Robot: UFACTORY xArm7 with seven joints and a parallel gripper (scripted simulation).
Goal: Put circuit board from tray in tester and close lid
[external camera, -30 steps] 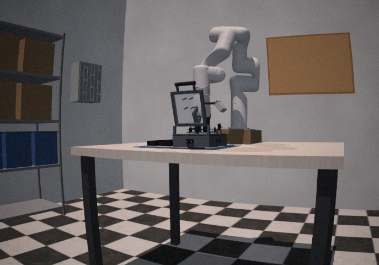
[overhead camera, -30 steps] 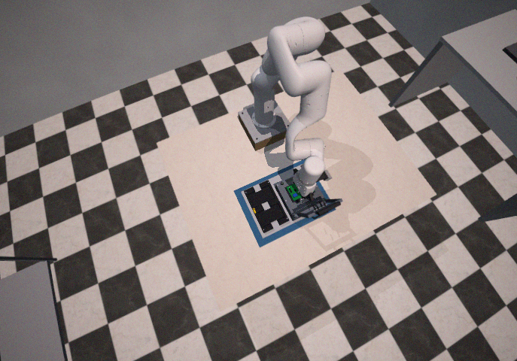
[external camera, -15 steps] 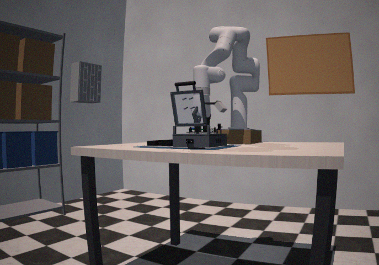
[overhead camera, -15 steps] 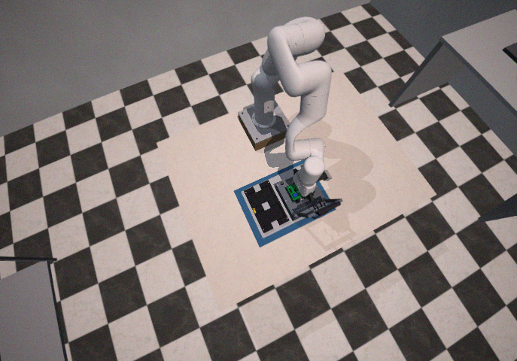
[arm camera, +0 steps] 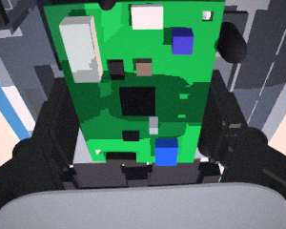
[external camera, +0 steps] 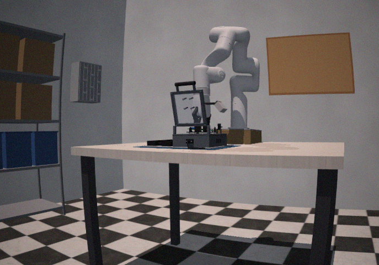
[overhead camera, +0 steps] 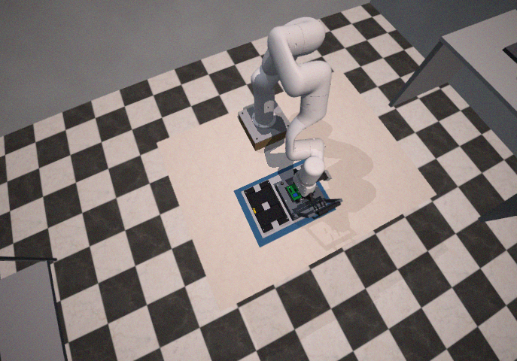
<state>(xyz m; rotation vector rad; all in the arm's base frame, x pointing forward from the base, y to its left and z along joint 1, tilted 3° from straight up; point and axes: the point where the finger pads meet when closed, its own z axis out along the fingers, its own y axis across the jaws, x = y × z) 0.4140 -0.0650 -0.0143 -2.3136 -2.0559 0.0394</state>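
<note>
The green circuit board is right at my hand. Also, from my hand: tester lid: 12 cm ahead, 1 cm to the right, 10 cm above; then latch hook: 6 cm behind, 6 cm to the left, 1 cm above.
</note>
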